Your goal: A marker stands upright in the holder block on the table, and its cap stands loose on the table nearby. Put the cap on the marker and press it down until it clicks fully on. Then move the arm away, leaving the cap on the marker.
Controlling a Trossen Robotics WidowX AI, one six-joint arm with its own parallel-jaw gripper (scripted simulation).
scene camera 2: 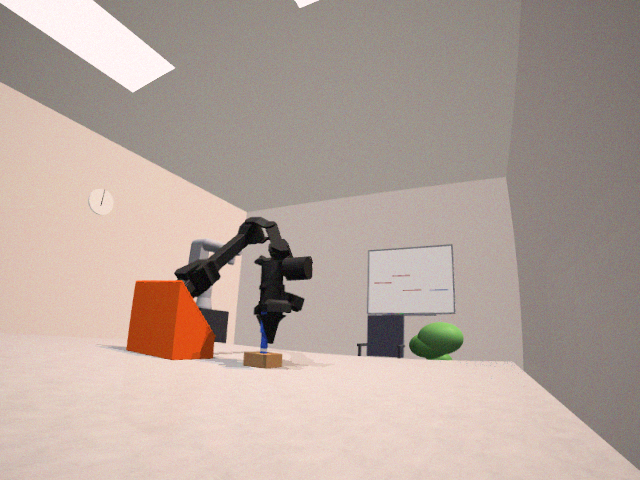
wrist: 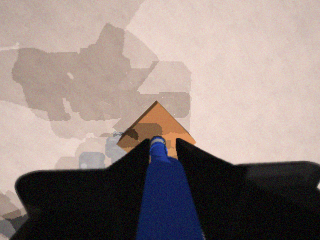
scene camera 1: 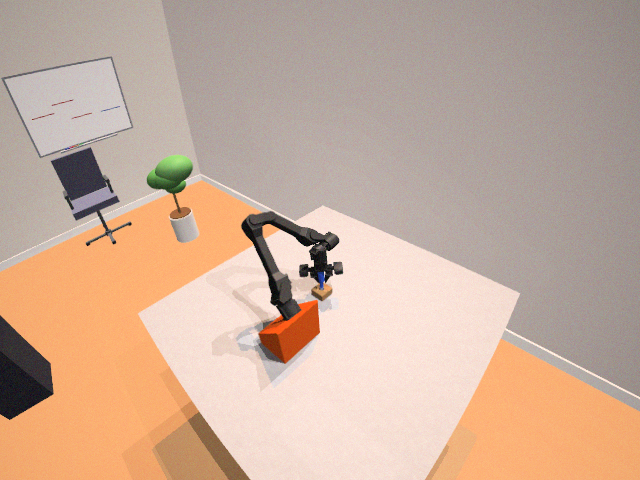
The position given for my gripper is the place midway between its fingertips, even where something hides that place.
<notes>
I see my gripper (scene camera 2: 269,343).
My gripper shows as well in the wrist view (wrist: 162,142).
</notes>
